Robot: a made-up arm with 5 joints. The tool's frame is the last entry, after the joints.
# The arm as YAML. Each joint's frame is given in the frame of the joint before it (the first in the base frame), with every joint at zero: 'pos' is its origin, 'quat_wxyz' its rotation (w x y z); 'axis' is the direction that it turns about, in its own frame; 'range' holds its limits. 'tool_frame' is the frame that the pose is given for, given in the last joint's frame.
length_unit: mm
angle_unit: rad
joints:
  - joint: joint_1
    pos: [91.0, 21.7, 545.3]
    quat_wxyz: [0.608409, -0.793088, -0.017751, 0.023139]
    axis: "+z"
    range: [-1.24, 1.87]
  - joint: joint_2
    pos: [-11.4, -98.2, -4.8]
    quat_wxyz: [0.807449, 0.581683, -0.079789, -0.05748]
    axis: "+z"
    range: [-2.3, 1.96]
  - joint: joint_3
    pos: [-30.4, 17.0, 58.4]
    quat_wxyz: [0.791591, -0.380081, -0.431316, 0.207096]
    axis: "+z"
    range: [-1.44, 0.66]
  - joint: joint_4
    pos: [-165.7, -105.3, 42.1]
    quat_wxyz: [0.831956, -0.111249, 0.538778, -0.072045]
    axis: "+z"
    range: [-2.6, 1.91]
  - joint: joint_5
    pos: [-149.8, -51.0, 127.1]
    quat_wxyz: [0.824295, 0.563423, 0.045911, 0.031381]
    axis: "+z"
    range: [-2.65, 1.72]
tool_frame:
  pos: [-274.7, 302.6, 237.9]
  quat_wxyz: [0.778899, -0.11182, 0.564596, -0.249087]
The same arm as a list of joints. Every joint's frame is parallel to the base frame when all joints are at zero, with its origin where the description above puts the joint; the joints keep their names.
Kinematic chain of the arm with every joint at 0, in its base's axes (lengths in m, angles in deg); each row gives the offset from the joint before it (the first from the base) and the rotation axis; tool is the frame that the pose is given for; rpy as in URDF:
joint_1: xyz 0.0910 0.0217 0.5453 axis -0.058301 0.964222 -0.258606
joint_2: xyz -0.0111 0.0202 0.0963 axis -0.213494 0.529386 0.821079
joint_3: xyz -0.0431 0.0401 0.0341 axis -0.915363 0.394684 -0.079597
joint_4: xyz -0.1155 -0.1459 0.0755 axis +y
joint_5: xyz -0.1581 0.1271 -0.0077 axis -0.237396 0.360894 0.901886
tool: xyz -0.2804 0.3789 0.0384 rpy -46.65 30.34 -65.62
Joint limits (deg, base to tool): -71.05..107.14 -131.78..112.30 -82.51..37.82 -148.97..109.43 -151.83..98.55

